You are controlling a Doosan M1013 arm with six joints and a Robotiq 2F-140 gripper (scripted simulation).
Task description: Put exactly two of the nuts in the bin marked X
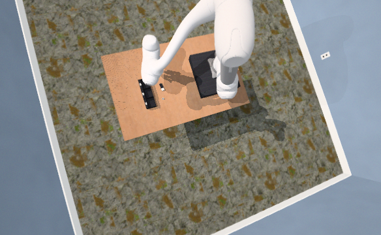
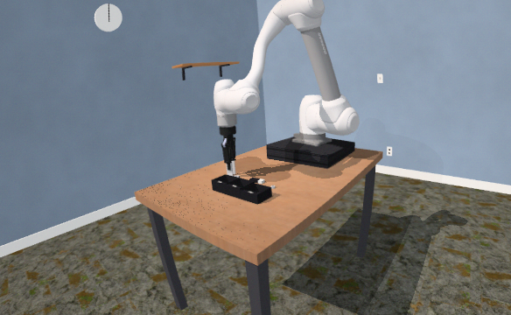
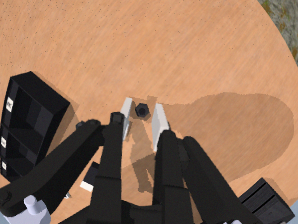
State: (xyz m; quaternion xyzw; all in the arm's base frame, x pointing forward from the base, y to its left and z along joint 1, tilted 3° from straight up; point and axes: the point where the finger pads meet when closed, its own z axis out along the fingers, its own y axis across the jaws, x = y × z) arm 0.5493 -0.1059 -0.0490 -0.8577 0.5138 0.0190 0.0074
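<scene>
The white piece is 40 mm to the left of my hand and 30 mm below it. From my hand the other things lie so: pale nut (10 mm ahead, 260 mm to the left, 30 mm below); then black bin row (120 mm ahead, 180 mm to the left, 20 mm below).
</scene>
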